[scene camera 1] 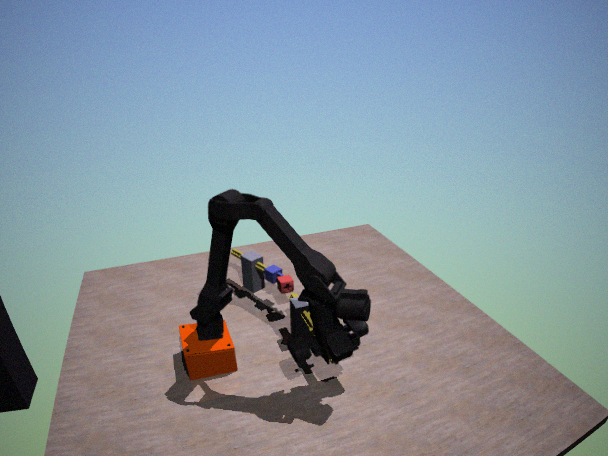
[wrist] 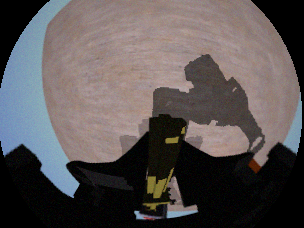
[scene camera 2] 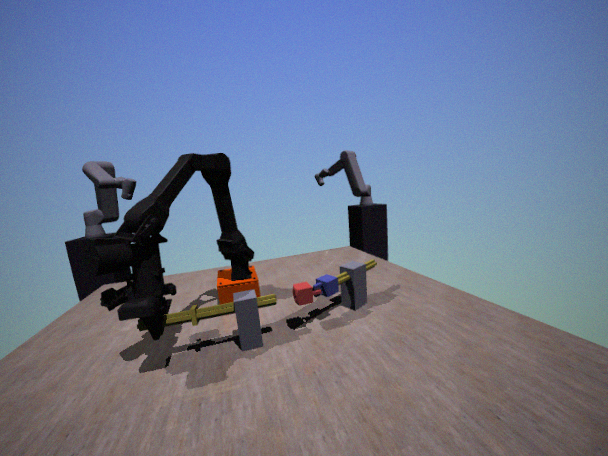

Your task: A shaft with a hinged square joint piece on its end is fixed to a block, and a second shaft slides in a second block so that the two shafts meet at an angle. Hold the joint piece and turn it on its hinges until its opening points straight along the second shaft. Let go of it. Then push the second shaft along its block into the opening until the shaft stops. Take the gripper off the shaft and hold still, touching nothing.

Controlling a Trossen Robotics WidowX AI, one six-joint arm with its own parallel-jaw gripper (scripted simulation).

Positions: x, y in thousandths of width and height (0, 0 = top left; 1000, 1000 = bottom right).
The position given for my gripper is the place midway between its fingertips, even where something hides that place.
Note:
I see my gripper (scene camera 2: 261, 740).
My gripper also shows in scene camera 1 (scene camera 1: 547, 793) and in the wrist view (wrist: 521, 590).

